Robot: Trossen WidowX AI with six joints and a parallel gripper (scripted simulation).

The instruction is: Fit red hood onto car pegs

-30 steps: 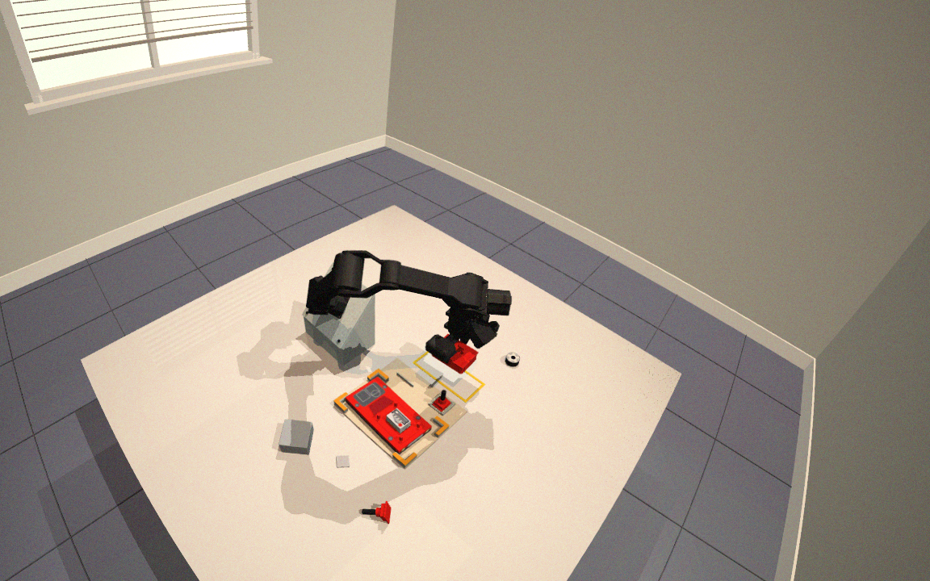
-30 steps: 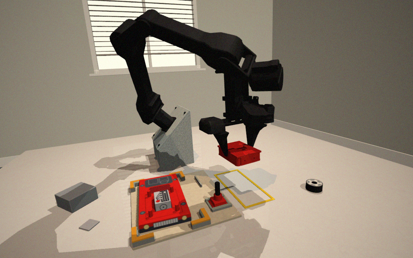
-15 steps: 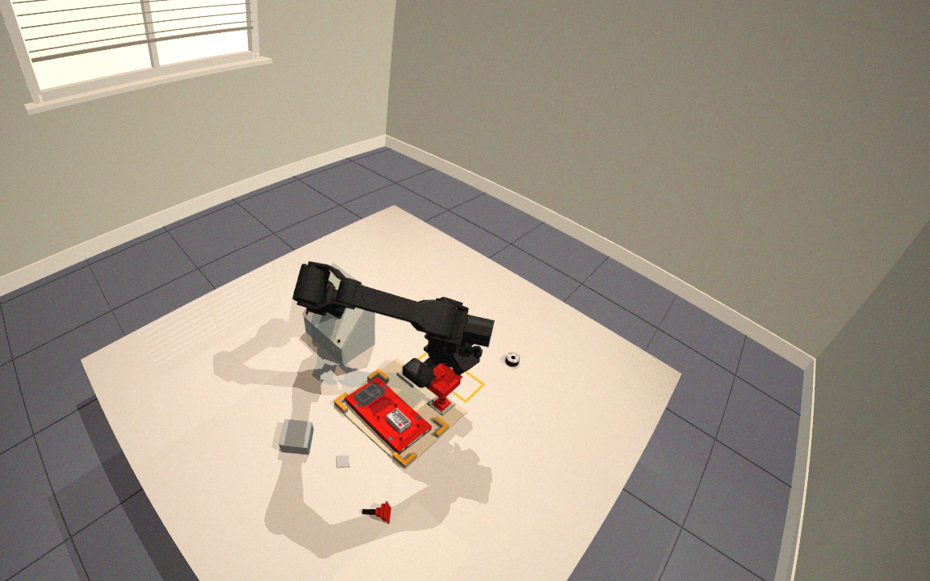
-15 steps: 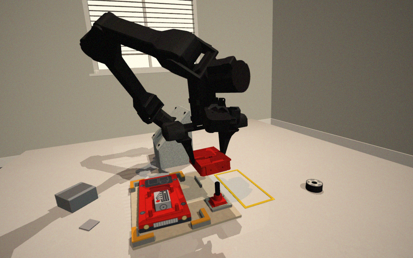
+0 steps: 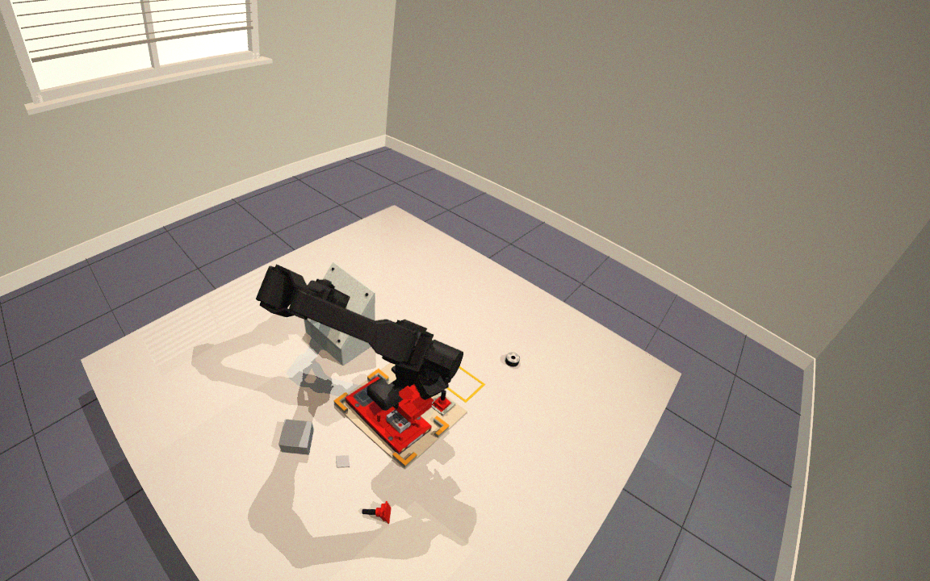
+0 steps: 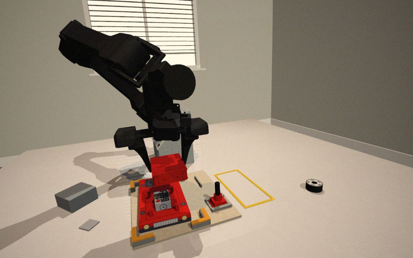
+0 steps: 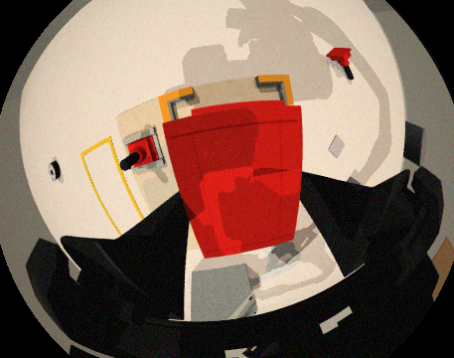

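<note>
The grey engine block is 90 mm below my gripper tip, 10 mm to the right of it and 10 mm behind it. Round my gripper tip: small grey plate: 180 mm to the right, 110 mm below, 50 mm behind; then red hood: right at my gripper tip.
</note>
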